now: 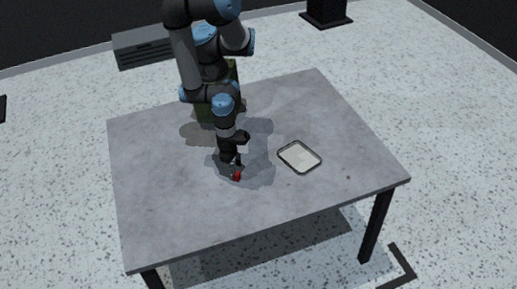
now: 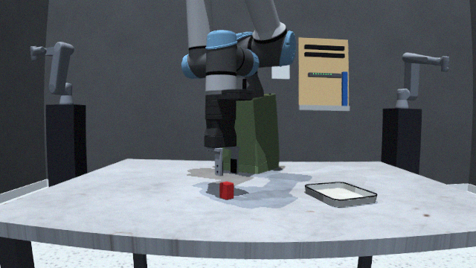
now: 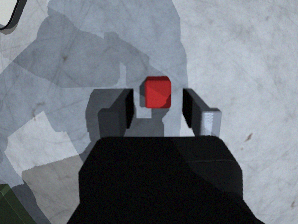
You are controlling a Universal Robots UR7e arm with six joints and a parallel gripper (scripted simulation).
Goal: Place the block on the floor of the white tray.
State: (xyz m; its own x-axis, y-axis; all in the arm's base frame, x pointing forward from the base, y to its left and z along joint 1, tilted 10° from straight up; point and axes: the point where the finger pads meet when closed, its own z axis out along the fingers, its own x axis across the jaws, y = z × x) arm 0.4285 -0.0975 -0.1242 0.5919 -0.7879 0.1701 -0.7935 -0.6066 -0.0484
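Right now my hand is 60 mm above the red block. Round my hand: white tray: 280 mm to the left, 60 mm below, 20 mm ahead.
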